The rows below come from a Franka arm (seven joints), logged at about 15 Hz.
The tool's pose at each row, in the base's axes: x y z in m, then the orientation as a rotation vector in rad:
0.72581, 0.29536, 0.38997, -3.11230, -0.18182, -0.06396
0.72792, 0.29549, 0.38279, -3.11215, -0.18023, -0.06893
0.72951, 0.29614, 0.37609, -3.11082, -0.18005, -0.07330
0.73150, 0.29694, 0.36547, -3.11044, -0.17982, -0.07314
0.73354, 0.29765, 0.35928, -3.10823, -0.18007, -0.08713
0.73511, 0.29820, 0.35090, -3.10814, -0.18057, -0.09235
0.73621, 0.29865, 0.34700, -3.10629, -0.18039, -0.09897
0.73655, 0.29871, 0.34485, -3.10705, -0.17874, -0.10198
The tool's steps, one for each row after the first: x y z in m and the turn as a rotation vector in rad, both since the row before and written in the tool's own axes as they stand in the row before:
0.00181, 0.00027, 0.00726, -0.00007, 0.00320, 0.00098
0.00135, -0.00032, 0.00678, 0.00107, 0.00289, 0.00006
0.00155, -0.00033, 0.01072, 0.00040, -0.00007, 0.00014
0.00181, -0.00033, 0.00629, 0.00132, 0.00910, -0.00031
0.00114, -0.00017, 0.00847, -0.00027, 0.00334, -0.00037
0.00091, -0.00023, 0.00397, 0.00140, 0.00437, 0.00004
0.00020, 0.00003, 0.00217, -0.00090, 0.00188, 0.00103

